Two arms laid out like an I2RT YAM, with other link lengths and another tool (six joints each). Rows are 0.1 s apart.
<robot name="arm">
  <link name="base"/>
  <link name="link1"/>
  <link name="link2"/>
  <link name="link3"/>
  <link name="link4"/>
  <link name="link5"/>
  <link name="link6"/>
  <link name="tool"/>
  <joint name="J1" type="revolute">
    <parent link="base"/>
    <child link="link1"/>
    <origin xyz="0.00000 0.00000 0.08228" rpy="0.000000 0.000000 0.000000"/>
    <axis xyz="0 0 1"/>
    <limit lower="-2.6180" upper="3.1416"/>
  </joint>
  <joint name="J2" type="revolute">
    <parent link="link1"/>
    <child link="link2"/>
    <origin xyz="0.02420 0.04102 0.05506" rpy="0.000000 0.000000 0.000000"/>
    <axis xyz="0 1 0"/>
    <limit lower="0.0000" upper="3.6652"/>
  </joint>
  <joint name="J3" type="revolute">
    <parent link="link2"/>
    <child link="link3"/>
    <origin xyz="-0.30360 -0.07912 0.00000" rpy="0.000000 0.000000 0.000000"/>
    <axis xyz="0 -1 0"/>
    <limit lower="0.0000" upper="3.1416"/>
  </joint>
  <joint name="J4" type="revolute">
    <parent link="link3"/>
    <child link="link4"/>
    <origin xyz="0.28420 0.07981 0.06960" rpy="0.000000 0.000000 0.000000"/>
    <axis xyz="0 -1 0"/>
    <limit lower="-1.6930" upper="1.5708"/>
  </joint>
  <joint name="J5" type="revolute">
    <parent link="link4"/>
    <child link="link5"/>
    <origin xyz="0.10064 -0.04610 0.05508" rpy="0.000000 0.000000 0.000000"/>
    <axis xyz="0 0 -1"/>
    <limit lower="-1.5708" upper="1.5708"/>
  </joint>
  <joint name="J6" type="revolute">
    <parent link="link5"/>
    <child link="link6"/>
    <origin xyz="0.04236 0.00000 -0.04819" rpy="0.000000 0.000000 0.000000"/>
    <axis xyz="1 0 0"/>
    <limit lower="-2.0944" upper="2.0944"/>
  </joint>
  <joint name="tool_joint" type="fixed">
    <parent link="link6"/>
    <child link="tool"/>
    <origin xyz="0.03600 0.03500 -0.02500" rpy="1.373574 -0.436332 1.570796"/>
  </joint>
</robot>
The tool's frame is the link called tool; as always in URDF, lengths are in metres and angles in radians.
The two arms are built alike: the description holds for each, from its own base.
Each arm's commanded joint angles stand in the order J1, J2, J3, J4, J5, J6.
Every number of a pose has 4 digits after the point.
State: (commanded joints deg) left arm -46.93 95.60 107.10 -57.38 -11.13 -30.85; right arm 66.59 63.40 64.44 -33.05 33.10 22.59
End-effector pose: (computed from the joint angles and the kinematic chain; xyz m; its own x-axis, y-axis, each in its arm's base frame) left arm 0.3045 -0.2853 0.4167 0.5718 0.8177 0.0669 0.4217 -0.3629 0.8310; right arm 0.1422 0.2981 0.3809 -0.2389 0.8702 0.4308 0.4092 -0.3122 0.8574
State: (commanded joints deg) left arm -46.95 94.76 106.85 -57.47 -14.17 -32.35; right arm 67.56 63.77 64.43 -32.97 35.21 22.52
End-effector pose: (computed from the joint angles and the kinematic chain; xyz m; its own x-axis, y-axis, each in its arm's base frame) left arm 0.3025 -0.2792 0.4214 0.5241 0.8476 0.0830 0.4206 -0.3423 0.8402; right arm 0.1407 0.3005 0.3793 -0.2339 0.8791 0.4152 0.3907 -0.3061 0.8682
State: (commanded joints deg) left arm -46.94 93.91 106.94 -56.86 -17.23 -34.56; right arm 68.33 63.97 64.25 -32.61 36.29 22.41
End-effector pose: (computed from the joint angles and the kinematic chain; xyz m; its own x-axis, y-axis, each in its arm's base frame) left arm 0.3014 -0.2745 0.4294 0.4658 0.8811 0.0825 0.4125 -0.2986 0.8606; right arm 0.1386 0.3029 0.3778 -0.2366 0.8819 0.4079 0.3815 -0.3018 0.8737
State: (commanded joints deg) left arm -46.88 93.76 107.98 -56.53 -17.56 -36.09; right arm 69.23 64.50 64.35 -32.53 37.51 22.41
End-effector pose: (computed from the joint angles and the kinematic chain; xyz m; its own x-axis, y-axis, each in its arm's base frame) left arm 0.3012 -0.2746 0.4372 0.4448 0.8938 0.0571 0.4077 -0.2587 0.8757; right arm 0.1364 0.3064 0.3761 -0.2380 0.8864 0.3972 0.3734 -0.2940 0.8799
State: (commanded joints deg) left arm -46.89 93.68 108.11 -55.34 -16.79 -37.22; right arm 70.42 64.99 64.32 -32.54 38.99 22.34
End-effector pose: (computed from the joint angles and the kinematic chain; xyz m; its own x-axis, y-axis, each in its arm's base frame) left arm 0.3018 -0.2779 0.4401 0.4425 0.8964 0.0249 0.4048 -0.2245 0.8864; right arm 0.1327 0.3099 0.3734 -0.2417 0.8921 0.3818 0.3640 -0.2813 0.8879
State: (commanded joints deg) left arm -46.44 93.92 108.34 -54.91 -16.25 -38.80; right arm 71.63 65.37 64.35 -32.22 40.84 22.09
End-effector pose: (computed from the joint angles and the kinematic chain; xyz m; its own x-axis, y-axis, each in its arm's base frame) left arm 0.3045 -0.2786 0.4401 0.4265 0.9045 -0.0050 0.4162 -0.1914 0.8889; right arm 0.1293 0.3132 0.3726 -0.2450 0.8968 0.3685 0.3465 -0.2740 0.8971
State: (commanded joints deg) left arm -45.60 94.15 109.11 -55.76 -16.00 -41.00; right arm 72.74 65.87 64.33 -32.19 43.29 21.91
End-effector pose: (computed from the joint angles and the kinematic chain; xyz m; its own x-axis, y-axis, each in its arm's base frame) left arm 0.3068 -0.2749 0.4411 0.3938 0.9185 -0.0355 0.4388 -0.1539 0.8853; right arm 0.1271 0.3157 0.3702 -0.2390 0.9068 0.3472 0.3235 -0.2628 0.9090
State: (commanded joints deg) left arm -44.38 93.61 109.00 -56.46 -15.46 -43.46; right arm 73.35 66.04 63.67 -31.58 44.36 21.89
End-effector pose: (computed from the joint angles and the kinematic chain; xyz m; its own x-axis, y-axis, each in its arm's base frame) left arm 0.3078 -0.2671 0.4419 0.3545 0.9322 -0.0726 0.4632 -0.1076 0.8797; right arm 0.1255 0.3175 0.3661 -0.2377 0.9103 0.3387 0.3141 -0.2580 0.9137
